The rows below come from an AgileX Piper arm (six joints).
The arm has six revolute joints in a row. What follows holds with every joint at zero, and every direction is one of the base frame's. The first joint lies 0.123 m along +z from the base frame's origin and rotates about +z. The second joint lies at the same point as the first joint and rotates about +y. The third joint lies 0.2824 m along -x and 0.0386 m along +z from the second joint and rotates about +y. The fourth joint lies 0.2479 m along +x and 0.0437 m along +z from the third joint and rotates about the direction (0.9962, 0, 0.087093). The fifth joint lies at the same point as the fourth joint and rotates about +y. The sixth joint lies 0.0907 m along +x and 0.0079 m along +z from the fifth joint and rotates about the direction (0.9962, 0, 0.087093). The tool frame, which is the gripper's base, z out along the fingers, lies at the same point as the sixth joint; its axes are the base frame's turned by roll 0, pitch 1.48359 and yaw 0 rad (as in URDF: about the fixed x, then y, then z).
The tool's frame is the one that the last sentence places.
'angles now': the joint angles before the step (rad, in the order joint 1, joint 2, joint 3, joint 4, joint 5, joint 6). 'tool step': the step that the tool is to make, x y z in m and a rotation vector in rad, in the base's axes. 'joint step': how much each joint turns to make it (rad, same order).
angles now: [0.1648, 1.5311, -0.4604, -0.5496, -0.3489, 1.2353]
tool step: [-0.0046, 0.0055, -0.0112, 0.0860, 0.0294, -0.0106]
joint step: [0.0103, 0.0394, 0.0306, -0.0003, -0.0816, 0.0704]
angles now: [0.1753, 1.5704, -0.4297, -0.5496, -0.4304, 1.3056]
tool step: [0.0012, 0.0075, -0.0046, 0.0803, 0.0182, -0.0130]
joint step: [0.0192, 0.0335, -0.0002, 0.0016, -0.0554, 0.0737]
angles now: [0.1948, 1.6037, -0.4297, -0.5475, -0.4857, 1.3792]
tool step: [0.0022, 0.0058, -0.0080, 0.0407, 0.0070, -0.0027]
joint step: [0.0172, 0.0487, -0.0002, 0.0378, -0.0573, -0.0018]
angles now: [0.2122, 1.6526, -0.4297, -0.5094, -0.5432, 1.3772]
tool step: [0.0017, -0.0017, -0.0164, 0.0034, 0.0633, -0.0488]
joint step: [0.0022, 0.0665, -0.0002, 0.0641, -0.0024, -0.0124]
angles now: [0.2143, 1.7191, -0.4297, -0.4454, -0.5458, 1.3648]
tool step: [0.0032, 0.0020, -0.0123, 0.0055, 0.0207, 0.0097]
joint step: [0.0003, 0.0633, -0.0096, 0.0004, -0.0366, -0.0070]
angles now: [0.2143, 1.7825, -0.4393, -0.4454, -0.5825, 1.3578]
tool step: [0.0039, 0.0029, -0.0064, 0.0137, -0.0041, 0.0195]
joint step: [-0.0001, 0.0424, -0.0132, -0.0152, -0.0403, 0.0002]
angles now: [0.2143, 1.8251, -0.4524, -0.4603, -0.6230, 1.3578]
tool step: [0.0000, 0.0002, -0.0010, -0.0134, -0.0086, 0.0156]
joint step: [0.0001, 0.0050, 0.0002, 0.0000, -0.0052, -0.0235]
